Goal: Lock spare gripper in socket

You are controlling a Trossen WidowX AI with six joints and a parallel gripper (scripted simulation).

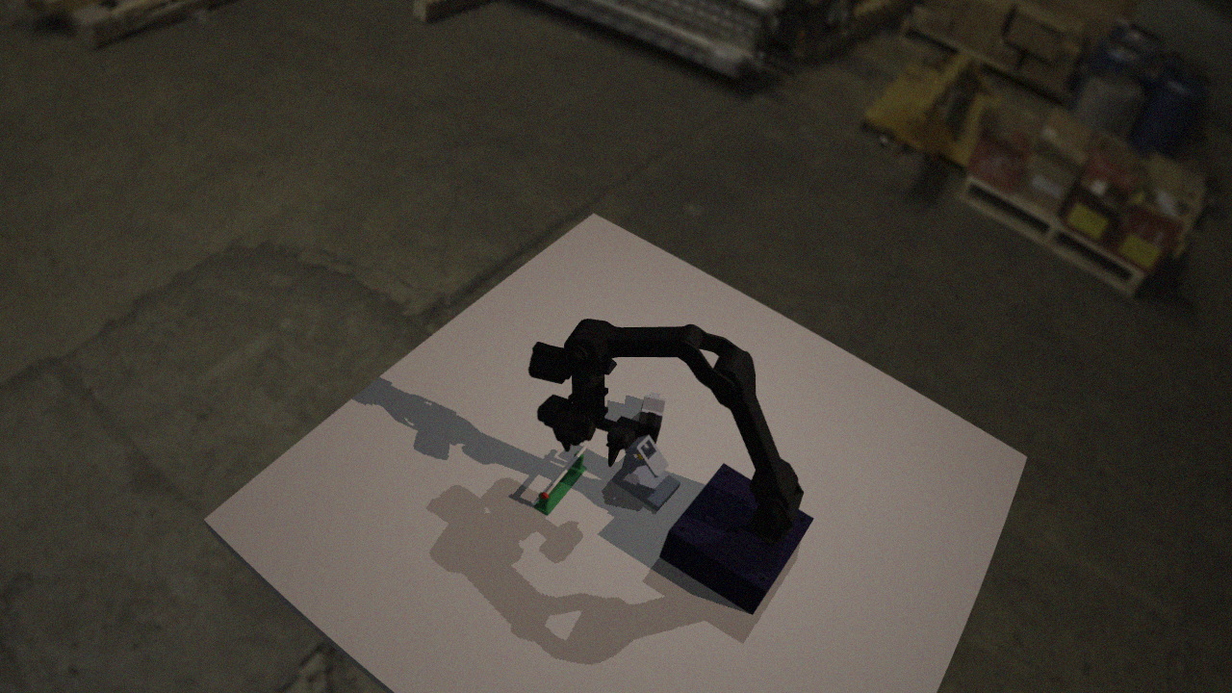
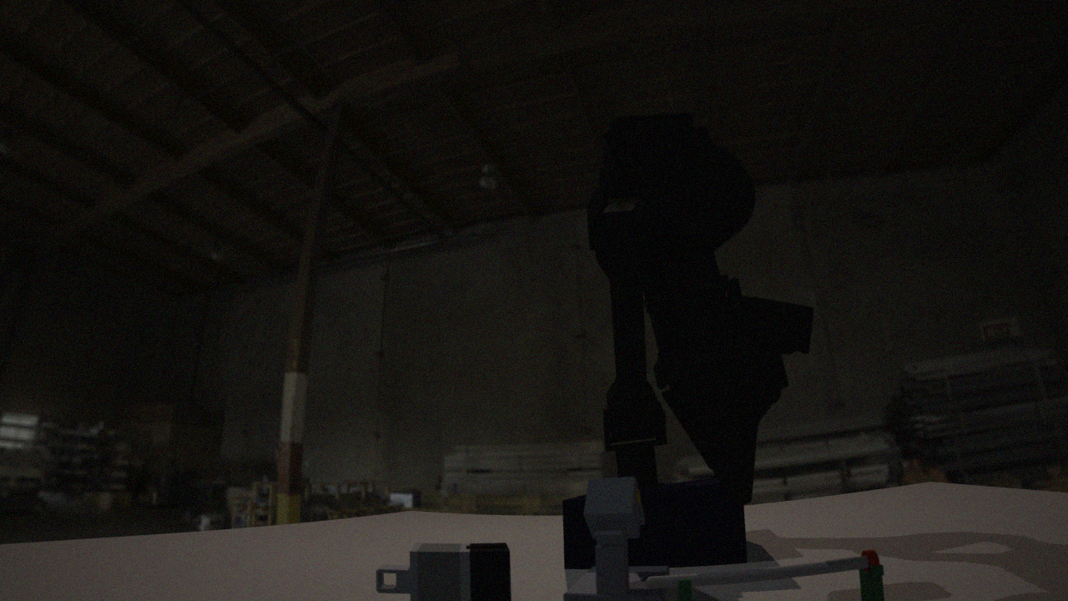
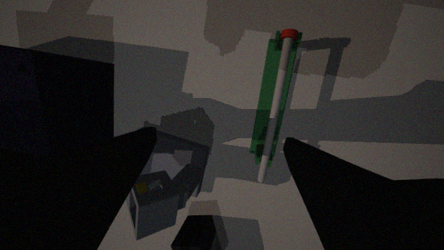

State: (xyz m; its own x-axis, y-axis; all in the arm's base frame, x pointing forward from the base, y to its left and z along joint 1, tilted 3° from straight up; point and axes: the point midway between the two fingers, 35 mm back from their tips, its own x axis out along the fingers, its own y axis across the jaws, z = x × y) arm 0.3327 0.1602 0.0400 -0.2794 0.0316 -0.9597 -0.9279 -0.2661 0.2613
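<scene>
The spare gripper lies 40 mm ahead of my gripper tip, 230 mm to the right of it and 80 mm below it. From my gripper tip the other things lie so: grey mount: 50 mm behind, 100 mm to the right, 50 mm below; green stand: 30 mm ahead, 30 mm to the left, 80 mm below.
</scene>
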